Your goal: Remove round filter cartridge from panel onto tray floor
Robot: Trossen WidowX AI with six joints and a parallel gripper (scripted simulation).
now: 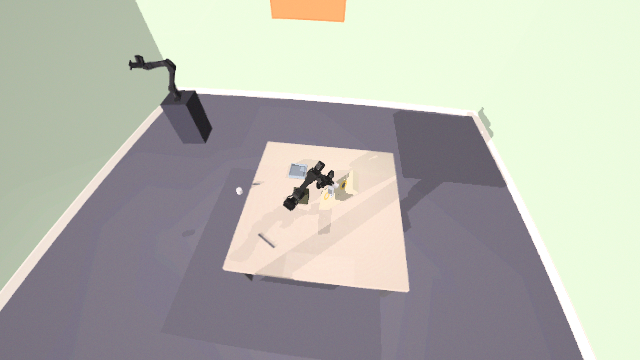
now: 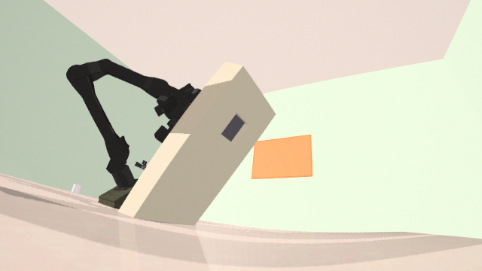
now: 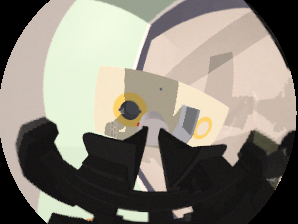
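The white round cartridge lies 10 mm below my gripper tip and 10 mm ahead of it. Round my gripper tip: small white cylinder: 800 mm behind, 220 mm below, 80 mm to the left; tray: 310 mm to the left, 300 mm behind, 230 mm below; cream service panel: 70 mm below, 40 mm ahead, 10 mm to the right.
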